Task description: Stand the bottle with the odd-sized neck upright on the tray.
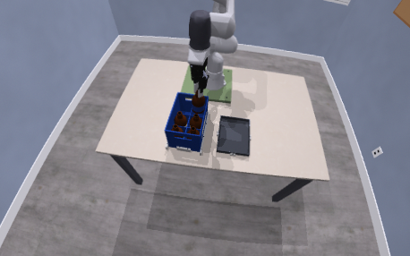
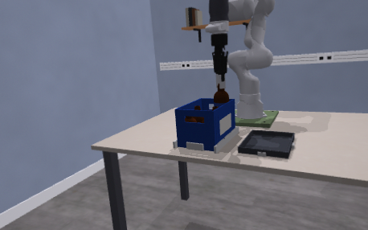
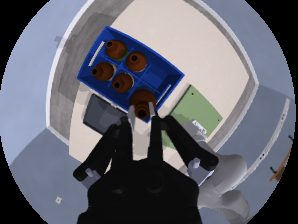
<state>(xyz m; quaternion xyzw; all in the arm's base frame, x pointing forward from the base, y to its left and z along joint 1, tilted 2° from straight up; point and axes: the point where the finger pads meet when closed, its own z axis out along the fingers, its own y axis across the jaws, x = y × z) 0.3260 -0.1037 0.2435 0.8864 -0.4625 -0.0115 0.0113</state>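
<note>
The bottle lies 90 mm below my hand. Round my hand: blue crate: 190 mm below, 80 mm ahead, 60 mm to the right; then dark tray: 260 mm below, 220 mm to the left, 120 mm ahead.
</note>
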